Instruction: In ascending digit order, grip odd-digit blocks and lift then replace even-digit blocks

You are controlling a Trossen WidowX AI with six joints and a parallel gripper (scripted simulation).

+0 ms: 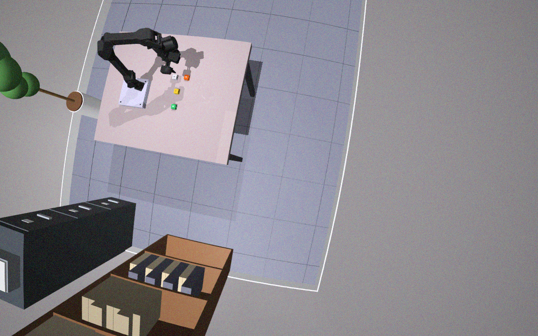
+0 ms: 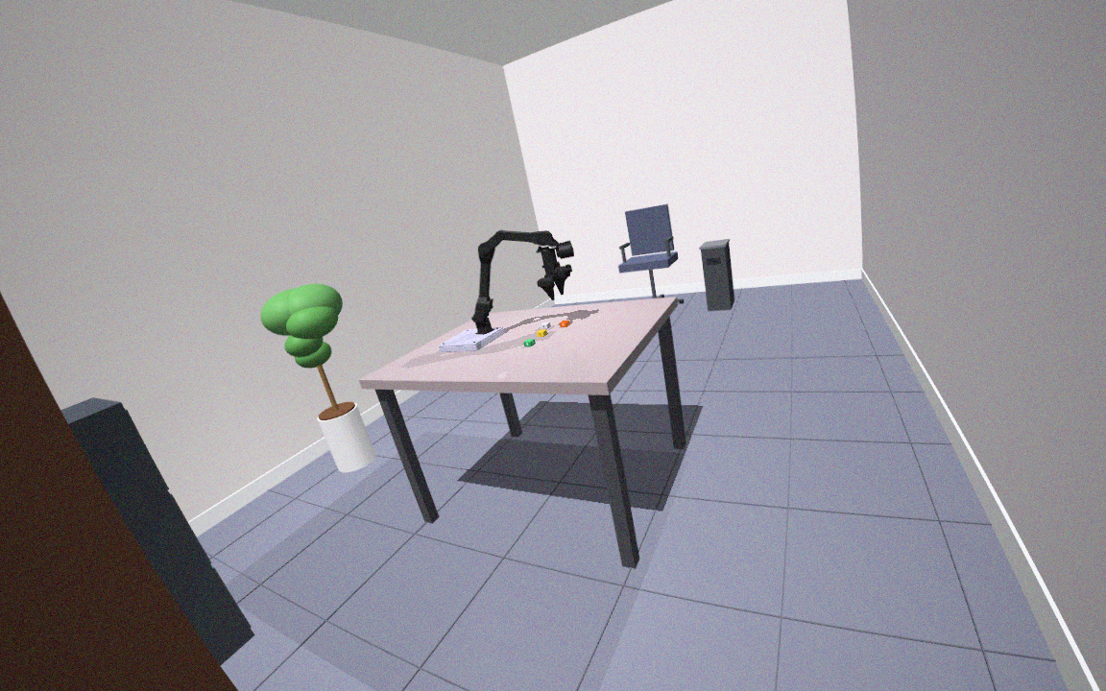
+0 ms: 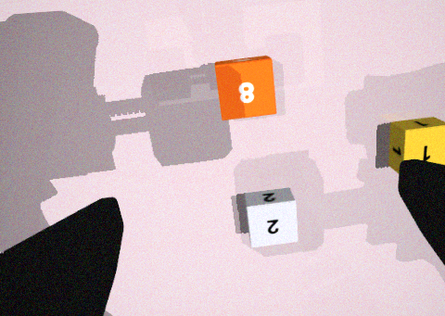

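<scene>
My gripper tip is 23 cm to the left of the green block, 12 cm above it and 1 cm short of it. Also, from my gripper tip: yellow block 12 cm to the right, 12 cm below, 2 cm behind; then orange block 12 cm below, 1 cm ahead; then white block 12 cm below, 8 cm behind, 3 cm to the right.
</scene>
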